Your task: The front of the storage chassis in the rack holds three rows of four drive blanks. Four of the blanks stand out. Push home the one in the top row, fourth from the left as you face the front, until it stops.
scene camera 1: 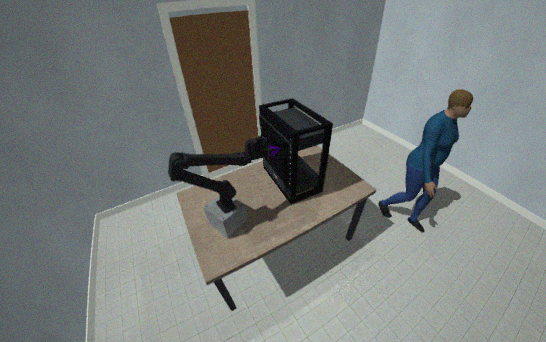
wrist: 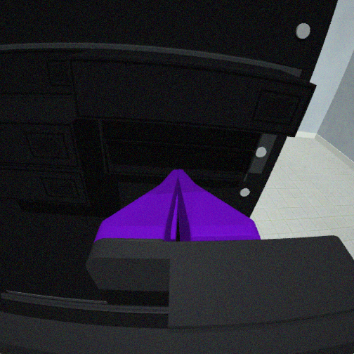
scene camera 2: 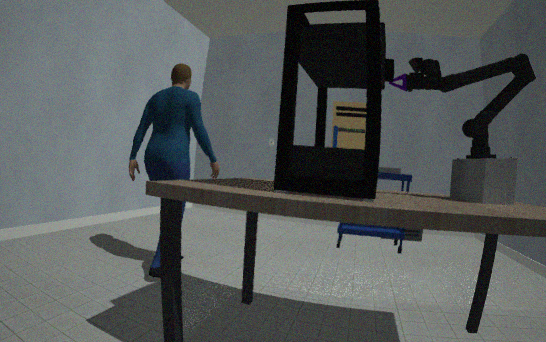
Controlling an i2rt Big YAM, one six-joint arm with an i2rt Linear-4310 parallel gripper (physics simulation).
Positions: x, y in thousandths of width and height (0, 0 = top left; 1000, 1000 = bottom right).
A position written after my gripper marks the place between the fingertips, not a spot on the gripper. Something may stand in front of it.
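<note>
There is a black rack (scene camera 2: 616, 162), (scene camera 1: 532, 379), (wrist: 301, 301), so I can find it in the wrist view as well as from the scene cameras. My own gripper (wrist: 501, 501) is in view too.
</note>
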